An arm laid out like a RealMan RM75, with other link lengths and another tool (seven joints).
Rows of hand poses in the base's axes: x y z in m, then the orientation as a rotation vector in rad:
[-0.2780, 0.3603, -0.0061, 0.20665, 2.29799, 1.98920]
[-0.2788, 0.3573, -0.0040, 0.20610, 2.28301, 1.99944]
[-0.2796, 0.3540, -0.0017, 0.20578, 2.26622, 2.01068]
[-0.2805, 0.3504, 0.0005, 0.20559, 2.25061, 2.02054]
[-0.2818, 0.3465, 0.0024, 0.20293, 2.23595, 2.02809]
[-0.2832, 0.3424, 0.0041, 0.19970, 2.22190, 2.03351]
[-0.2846, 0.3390, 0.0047, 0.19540, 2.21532, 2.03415]
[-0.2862, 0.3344, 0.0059, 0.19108, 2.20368, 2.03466]
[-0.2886, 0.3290, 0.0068, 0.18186, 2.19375, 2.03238]
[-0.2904, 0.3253, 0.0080, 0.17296, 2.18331, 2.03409]
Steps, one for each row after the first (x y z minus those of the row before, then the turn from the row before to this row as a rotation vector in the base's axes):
[-0.0008, -0.0030, 0.0021, 0.01116, -0.00452, -0.00298]
[-0.0008, -0.0033, 0.0023, 0.01244, -0.00494, -0.00351]
[-0.0009, -0.0036, 0.0022, 0.01130, -0.00472, -0.00351]
[-0.0013, -0.0039, 0.0019, 0.00964, -0.00632, -0.00293]
[-0.0014, -0.0041, 0.0017, 0.00829, -0.00714, -0.00331]
[-0.0014, -0.0034, 0.0006, 0.00277, -0.00552, -0.00120]
[-0.0016, -0.0046, 0.0012, 0.00474, -0.00841, -0.00385]
[-0.0024, -0.0054, 0.0009, 0.00237, -0.01108, -0.00210]
[-0.0018, -0.0037, 0.0012, 0.00471, -0.00947, -0.00052]

